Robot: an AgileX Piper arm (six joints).
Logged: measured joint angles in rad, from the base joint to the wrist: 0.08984, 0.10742, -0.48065, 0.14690, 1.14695, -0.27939; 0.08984, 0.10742, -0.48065, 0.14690, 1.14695, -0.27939; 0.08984, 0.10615, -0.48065, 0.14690, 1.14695, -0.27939; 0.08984, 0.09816, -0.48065, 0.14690, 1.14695, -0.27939; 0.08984, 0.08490, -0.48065, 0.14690, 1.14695, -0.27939; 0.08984, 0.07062, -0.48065, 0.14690, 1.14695, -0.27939; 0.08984, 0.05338, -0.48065, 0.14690, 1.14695, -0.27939; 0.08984, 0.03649, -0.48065, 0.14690, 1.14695, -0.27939; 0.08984, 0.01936, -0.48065, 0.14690, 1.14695, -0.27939
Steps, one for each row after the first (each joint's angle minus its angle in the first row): 0.00000, 0.00000, 0.00000, 0.00000, 0.00000, 0.00000; 0.00000, -0.00127, 0.00000, 0.00000, 0.00000, 0.00000; 0.00000, -0.00926, 0.00000, 0.00000, 0.00000, 0.00000; 0.00000, -0.02252, 0.00000, 0.00000, 0.00000, 0.00000; 0.00000, -0.03680, 0.00000, 0.00000, 0.00000, 0.00000; 0.00000, -0.05404, 0.00000, 0.00000, 0.00000, 0.00000; 0.00000, -0.07093, 0.00000, 0.00000, 0.00000, 0.00000; 0.00000, -0.08806, 0.00000, 0.00000, 0.00000, 0.00000
